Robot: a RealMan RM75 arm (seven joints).
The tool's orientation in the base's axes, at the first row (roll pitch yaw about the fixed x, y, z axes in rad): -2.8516 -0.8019 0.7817
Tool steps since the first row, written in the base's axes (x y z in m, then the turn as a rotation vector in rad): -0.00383 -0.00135 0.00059 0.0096 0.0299 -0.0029; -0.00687 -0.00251 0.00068 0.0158 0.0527 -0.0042; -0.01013 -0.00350 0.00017 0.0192 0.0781 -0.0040; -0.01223 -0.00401 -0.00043 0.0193 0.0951 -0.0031; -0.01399 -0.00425 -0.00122 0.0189 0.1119 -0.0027; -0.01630 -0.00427 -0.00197 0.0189 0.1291 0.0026; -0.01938 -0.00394 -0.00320 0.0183 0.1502 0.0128; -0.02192 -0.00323 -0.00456 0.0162 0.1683 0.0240; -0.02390 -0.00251 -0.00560 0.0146 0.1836 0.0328; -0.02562 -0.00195 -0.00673 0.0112 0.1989 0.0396; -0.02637 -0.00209 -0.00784 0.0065 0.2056 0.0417; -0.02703 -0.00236 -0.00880 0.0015 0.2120 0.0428; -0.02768 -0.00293 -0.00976 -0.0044 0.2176 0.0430
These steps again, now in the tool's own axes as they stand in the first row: -0.00213 -0.00254 -0.00242 0.0173 -0.0075 0.0253; -0.00413 -0.00443 -0.00415 0.0306 -0.0144 0.0436; -0.00659 -0.00648 -0.00543 0.0449 -0.0253 0.0619; -0.00831 -0.00781 -0.00599 0.0539 -0.0344 0.0730; -0.00986 -0.00897 -0.00613 0.0622 -0.0438 0.0842; -0.01155 -0.01070 -0.00631 0.0744 -0.0541 0.0925; -0.01379 -0.01316 -0.00615 0.0918 -0.0679 0.1001; -0.01568 -0.01536 -0.00548 0.1077 -0.0816 0.1045; -0.01705 -0.01716 -0.00486 0.1207 -0.0928 0.1087; -0.01844 -0.01865 -0.00422 0.1314 -0.1052 0.1137; -0.01967 -0.01897 -0.00379 0.1339 -0.1130 0.1156; -0.02082 -0.01918 -0.00353 0.1353 -0.1208 0.1178; -0.02211 -0.01921 -0.00347 0.1353 -0.1286 0.1198
